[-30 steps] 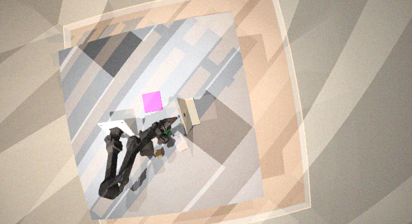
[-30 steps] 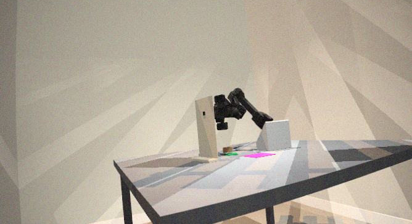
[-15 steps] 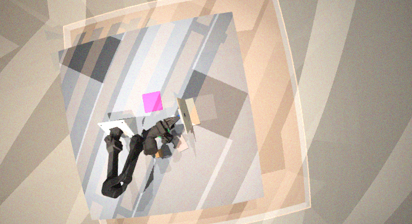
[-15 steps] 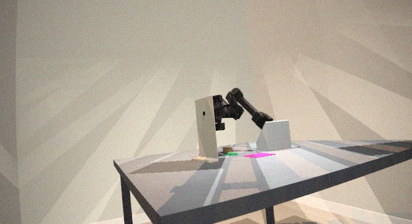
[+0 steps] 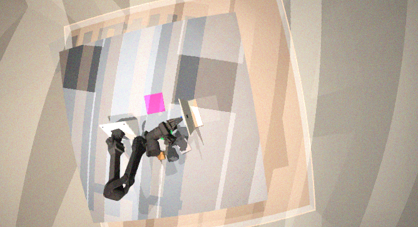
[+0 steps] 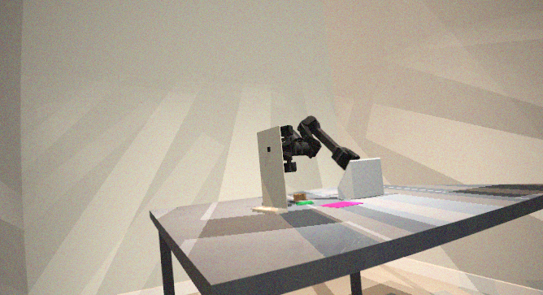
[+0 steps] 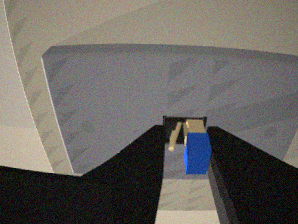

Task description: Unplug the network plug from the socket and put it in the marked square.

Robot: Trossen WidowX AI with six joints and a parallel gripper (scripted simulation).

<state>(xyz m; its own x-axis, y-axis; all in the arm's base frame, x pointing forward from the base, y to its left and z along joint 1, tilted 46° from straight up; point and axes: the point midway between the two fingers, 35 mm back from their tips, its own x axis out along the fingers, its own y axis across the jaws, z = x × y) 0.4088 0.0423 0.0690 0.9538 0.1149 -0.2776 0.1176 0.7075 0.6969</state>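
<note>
The pink marked square is 23 cm below my gripper tip, 20 cm behind it and 13 cm to the left of it. Also, from my gripper tip: network plug right at my gripper tip; upright panel 9 cm below, 2 cm ahead.
</note>
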